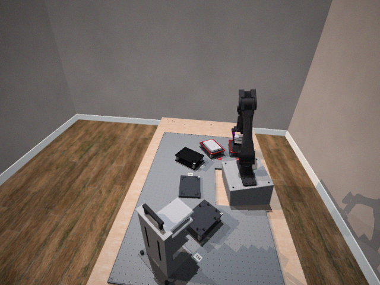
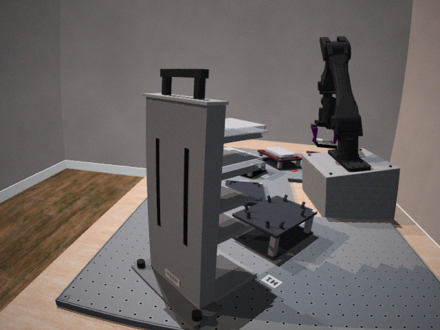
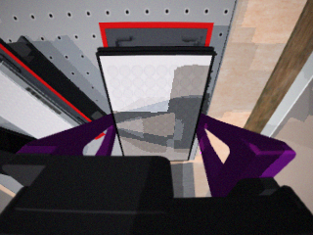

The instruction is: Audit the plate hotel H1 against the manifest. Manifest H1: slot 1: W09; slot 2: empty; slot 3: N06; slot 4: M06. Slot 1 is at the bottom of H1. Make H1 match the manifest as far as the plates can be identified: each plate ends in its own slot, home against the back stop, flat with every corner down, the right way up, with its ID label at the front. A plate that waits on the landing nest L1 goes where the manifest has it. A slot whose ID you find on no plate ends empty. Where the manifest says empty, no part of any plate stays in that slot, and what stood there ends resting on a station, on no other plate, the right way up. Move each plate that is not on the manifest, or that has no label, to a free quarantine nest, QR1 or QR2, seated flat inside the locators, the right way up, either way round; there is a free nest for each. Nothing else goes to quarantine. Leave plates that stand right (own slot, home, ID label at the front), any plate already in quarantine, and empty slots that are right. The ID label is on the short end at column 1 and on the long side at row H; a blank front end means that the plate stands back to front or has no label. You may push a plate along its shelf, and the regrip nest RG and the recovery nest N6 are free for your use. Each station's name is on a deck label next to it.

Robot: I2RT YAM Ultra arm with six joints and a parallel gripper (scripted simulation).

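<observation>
Now: the red-edged nest 70 mm below my hand. Also, from my hand: black raised nest (360 mm ahead, 140 mm to the left, 60 mm below); then dark plate (right at my hand); then red-rimmed nest (190 mm ahead, 70 mm below, 10 mm to the left).
</observation>
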